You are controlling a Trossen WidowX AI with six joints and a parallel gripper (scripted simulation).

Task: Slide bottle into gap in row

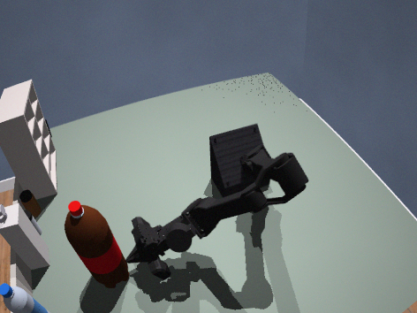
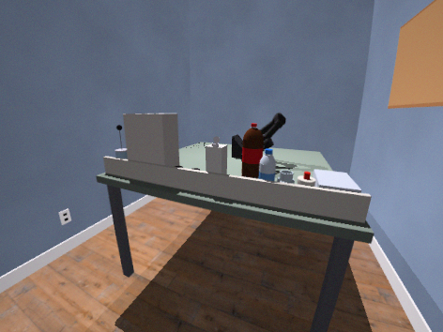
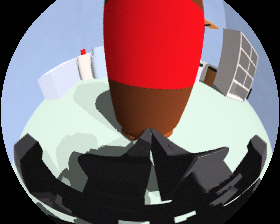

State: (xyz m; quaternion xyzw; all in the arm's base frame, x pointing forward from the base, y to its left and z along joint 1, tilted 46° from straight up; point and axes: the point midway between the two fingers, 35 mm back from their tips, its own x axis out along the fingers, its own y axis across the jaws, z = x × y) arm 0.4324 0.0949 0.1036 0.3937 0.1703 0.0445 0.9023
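My hand is 9 cm below the brown cola bottle, 9 cm short of it and 1 cm to the left of it. Round my hand: grey jar (34 cm ahead, 16 cm to the left); then low white rail (35 cm ahead, 20 cm to the right, 1 cm below); then blue-capped bottle (33 cm ahead, 9 cm to the left, 5 cm above).
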